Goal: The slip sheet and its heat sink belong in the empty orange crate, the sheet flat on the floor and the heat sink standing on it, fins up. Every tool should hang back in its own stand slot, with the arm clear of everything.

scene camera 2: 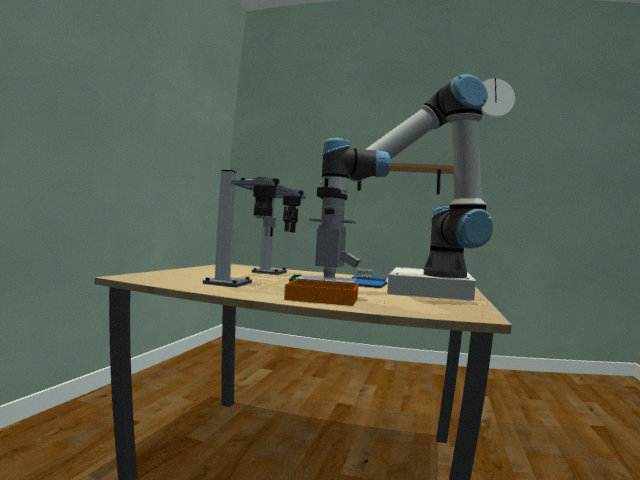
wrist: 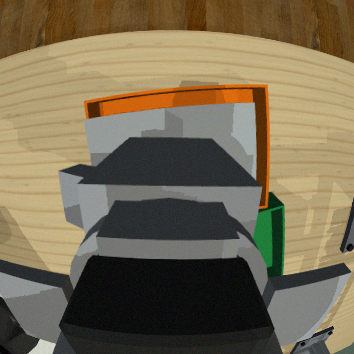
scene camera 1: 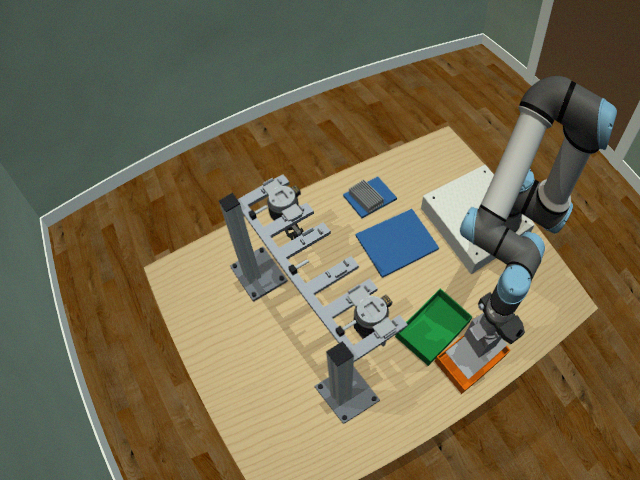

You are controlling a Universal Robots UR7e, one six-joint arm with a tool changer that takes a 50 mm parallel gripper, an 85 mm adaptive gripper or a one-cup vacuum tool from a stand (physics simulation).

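Frame: origin at the arm's base, x down, y left, z ahead, level; millimetres.
Seen in the pictures: end effector, tool point: (scene camera 2: 332,215); arm's base, origin of the base link: (scene camera 2: 445,275) (wrist: 8,317).
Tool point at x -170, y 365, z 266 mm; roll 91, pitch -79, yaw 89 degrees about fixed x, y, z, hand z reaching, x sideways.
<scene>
Pixels of each thing's top centre, then the offset from my tool point to it. Level surfaces: height alone.
- vacuum tool, middle of its top: (scene camera 1: 497,318) (scene camera 2: 336,214) dz -11, dx -4, dy +0 mm
- orange crate, middle of its top: (wrist: 181,156) (scene camera 1: 475,353) (scene camera 2: 323,284) dz +8, dx +193, dy +16 mm
- grey slip sheet, middle of its top: (wrist: 173,166) (scene camera 1: 477,348) (scene camera 2: 327,278) dz +2, dx +176, dy +9 mm
- grey heat sink, middle of its top: (scene camera 1: 366,193) (scene camera 2: 365,270) dz +117, dx +196, dy -605 mm
- small blue mat, its level: dx +226 mm
- green crate, middle of its top: (wrist: 217,267) (scene camera 1: 435,324) dz +84, dx +193, dy -115 mm
The vacuum tool (scene camera 1: 481,352) (scene camera 2: 329,274) is on the arm and points down over the orange crate (scene camera 1: 465,386) (scene camera 2: 320,292) (wrist: 262,150). Its cup is shut on the grey slip sheet (scene camera 1: 462,360) (scene camera 2: 306,278) (wrist: 200,117), which hangs level at about rim height. In the wrist view the sheet overlaps the crate's left wall, with a gap inside the right wall; the tool hides the cup and the sheet's near part. The grey heat sink (scene camera 1: 366,195) (scene camera 2: 364,272) stands fins up on a small blue mat (scene camera 1: 383,187).
A green crate (scene camera 1: 434,325) (wrist: 270,235) stands beside the orange one. A larger blue mat (scene camera 1: 398,241) lies near the white robot base (scene camera 1: 454,211). The tool stand (scene camera 1: 240,237) (scene camera 2: 224,227) holds two hanging grippers (scene camera 1: 281,201) (scene camera 1: 371,310) in its outer slots; its middle slot is empty.
</scene>
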